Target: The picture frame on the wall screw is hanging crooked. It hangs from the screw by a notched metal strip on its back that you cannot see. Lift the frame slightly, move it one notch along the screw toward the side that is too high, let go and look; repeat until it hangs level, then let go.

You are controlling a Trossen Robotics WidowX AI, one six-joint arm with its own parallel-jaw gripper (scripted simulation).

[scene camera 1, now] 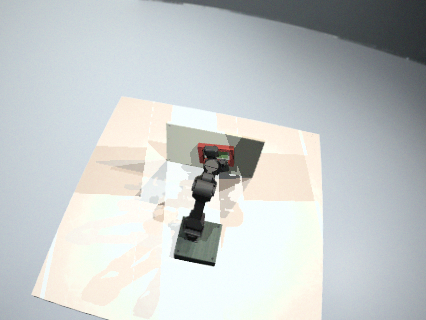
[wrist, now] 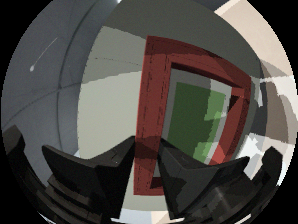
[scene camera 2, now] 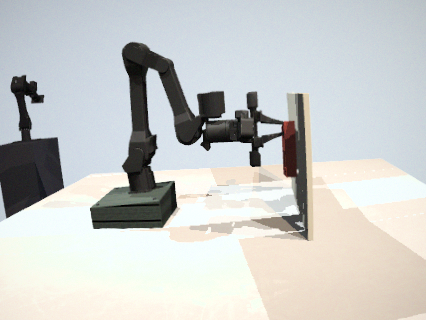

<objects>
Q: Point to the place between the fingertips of the gripper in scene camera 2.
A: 288, 128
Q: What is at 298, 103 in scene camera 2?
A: A wall panel.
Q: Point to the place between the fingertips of the gripper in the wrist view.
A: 146, 141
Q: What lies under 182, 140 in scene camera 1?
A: A wall panel.
</objects>
